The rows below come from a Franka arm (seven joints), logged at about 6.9 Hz.
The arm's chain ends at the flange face. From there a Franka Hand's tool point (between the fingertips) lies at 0.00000 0.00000 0.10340 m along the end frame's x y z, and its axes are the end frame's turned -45 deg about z.
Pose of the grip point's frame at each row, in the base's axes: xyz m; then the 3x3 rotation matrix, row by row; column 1 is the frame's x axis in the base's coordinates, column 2 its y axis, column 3 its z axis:
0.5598, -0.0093, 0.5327; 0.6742, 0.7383, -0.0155; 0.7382, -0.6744, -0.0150; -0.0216, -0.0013, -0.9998
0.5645, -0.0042, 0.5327; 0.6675, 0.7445, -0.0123; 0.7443, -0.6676, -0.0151; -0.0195, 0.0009, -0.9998
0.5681, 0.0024, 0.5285; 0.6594, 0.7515, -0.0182; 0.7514, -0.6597, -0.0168; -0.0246, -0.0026, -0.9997
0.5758, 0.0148, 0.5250; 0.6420, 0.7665, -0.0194; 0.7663, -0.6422, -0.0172; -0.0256, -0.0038, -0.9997
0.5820, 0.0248, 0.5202; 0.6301, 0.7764, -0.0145; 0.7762, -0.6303, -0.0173; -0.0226, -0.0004, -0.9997
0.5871, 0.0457, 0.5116; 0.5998, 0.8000, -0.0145; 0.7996, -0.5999, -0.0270; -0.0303, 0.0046, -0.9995
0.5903, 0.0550, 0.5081; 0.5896, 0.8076, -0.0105; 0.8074, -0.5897, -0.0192; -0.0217, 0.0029, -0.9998
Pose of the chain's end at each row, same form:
0.5614, -0.0077, 0.6361; 0.9988, 0.0453, -0.0155; 0.0451, -0.9989, -0.0150; -0.0162, 0.0144, -0.9998
0.5658, -0.0026, 0.6361; 0.9984, 0.0544, -0.0123; 0.0542, -0.9984, -0.0151; -0.0132, 0.0144, -0.9998
0.5700, 0.0041, 0.6319; 0.9977, 0.0651, -0.0182; 0.0648, -0.9978, -0.0168; -0.0192, 0.0156, -0.9997
0.5778, 0.0166, 0.6284; 0.9960, 0.0880, -0.0194; 0.0878, -0.9960, -0.0172; -0.0208, 0.0154, -0.9997
0.5835, 0.0266, 0.6236; 0.9945, 0.1034, -0.0145; 0.1032, -0.9945, -0.0173; -0.0163, 0.0157, -0.9997
0.5886, 0.0485, 0.6149; 0.9898, 0.1416, -0.0145; 0.1412, -0.9896, -0.0270; -0.0182, 0.0247, -0.9995
0.5914, 0.0570, 0.6115; 0.9880, 0.1541, -0.0105; 0.1539, -0.9879, -0.0192; -0.0133, 0.0174, -0.9998

